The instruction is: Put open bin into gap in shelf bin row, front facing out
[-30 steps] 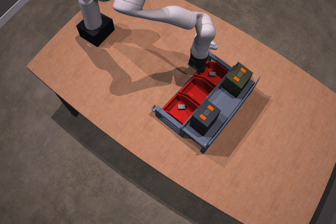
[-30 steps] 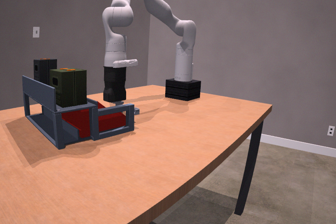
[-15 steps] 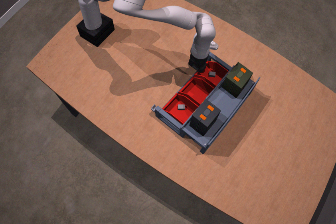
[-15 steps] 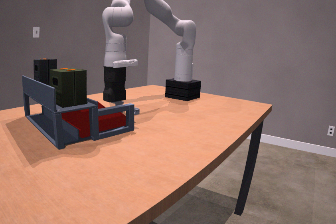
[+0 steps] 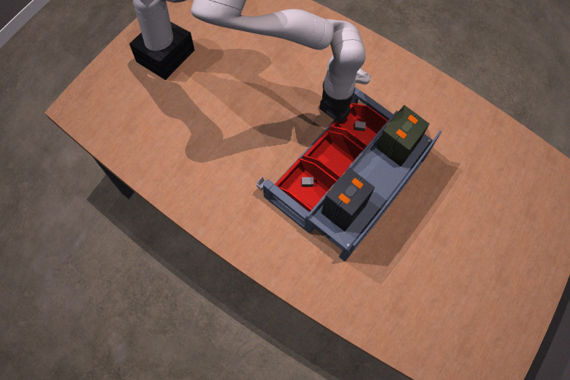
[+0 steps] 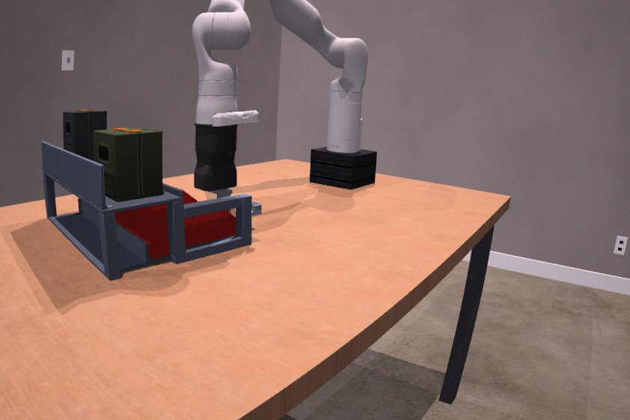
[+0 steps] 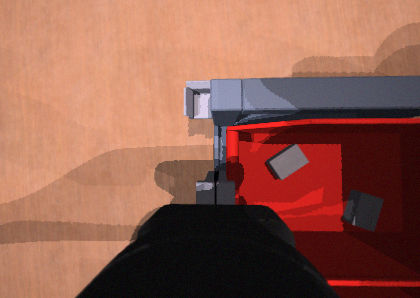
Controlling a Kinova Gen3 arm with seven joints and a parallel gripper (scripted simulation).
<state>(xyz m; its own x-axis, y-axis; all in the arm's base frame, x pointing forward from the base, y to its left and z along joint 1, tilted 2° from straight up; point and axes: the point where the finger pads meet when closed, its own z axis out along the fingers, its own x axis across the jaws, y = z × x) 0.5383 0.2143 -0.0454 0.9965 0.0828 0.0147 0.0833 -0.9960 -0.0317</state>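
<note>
The shelf lip is 10 mm ahead of my hand, 110 mm to the right of it and 30 mm below it. Round my hand: black box 210 mm ahead, 220 mm to the right, 130 mm above; green box 190 mm ahead, 10 mm to the left, 120 mm above.
</note>
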